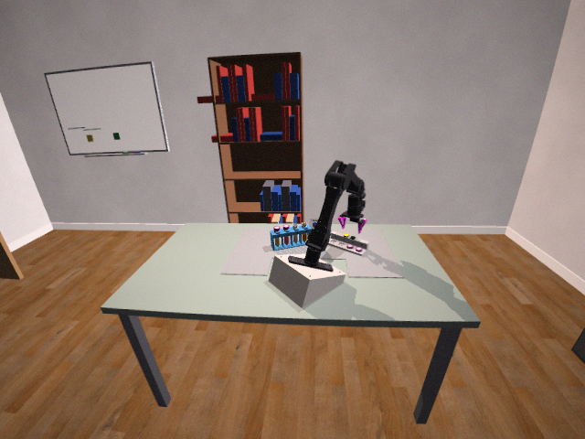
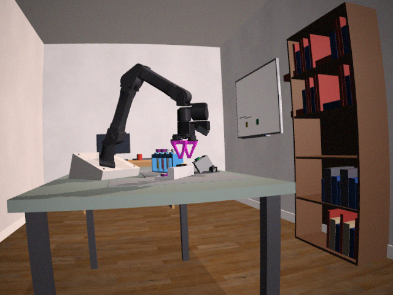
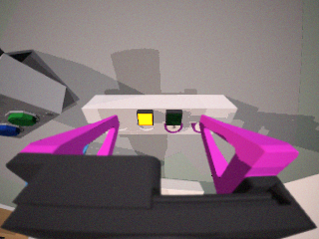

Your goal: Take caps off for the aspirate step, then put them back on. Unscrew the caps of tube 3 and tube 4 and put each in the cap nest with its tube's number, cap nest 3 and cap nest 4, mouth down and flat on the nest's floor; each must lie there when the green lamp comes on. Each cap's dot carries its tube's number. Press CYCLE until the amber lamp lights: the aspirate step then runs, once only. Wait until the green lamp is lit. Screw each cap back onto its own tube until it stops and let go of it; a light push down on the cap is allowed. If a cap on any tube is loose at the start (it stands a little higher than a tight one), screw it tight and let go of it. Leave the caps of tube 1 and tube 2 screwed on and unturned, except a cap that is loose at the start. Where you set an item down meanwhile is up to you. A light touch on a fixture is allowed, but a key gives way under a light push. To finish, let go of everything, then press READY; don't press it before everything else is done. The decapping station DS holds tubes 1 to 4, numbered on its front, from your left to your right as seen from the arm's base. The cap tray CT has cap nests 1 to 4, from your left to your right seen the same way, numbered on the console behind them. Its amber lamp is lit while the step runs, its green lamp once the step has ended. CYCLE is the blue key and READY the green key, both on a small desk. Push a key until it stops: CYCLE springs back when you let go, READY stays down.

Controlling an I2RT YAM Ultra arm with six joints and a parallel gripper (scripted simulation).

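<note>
Right now my hand is 90 mm past the purple cap, 20 mm to the left of it and 70 mm above it. The rest, counted from my hand: grey key desk: 140 mm ahead, 160 mm to the left, 30 mm below; then blue cycle key: 130 mm ahead, 180 mm to the left, 20 mm below; then green ready key: 120 mm ahead, 140 mm to the left, 20 mm below.
</note>
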